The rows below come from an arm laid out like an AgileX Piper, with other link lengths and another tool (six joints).
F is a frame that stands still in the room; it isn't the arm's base.
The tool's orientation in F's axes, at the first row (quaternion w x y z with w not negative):
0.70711 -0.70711 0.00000 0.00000
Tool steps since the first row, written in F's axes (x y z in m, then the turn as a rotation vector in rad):
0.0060 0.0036 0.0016 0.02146 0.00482 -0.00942
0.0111 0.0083 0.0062 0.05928 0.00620 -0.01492
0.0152 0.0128 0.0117 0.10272 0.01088 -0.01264
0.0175 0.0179 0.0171 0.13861 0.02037 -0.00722
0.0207 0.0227 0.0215 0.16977 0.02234 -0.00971
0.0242 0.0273 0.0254 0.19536 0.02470 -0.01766
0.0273 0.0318 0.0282 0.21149 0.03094 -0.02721
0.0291 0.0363 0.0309 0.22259 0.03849 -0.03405
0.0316 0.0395 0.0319 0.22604 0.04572 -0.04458
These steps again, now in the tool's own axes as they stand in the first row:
0.0060 -0.0016 0.0036 0.02146 0.00942 0.00482
0.0111 -0.0062 0.0083 0.05928 0.01492 0.00620
0.0152 -0.0117 0.0128 0.10272 0.01264 0.01088
0.0175 -0.0171 0.0179 0.13861 0.00722 0.02037
0.0207 -0.0215 0.0227 0.16977 0.00971 0.02234
0.0242 -0.0254 0.0273 0.19536 0.01766 0.02470
0.0273 -0.0282 0.0318 0.21149 0.02721 0.03094
0.0291 -0.0309 0.0363 0.22259 0.03405 0.03849
0.0316 -0.0319 0.0395 0.22604 0.04458 0.04572

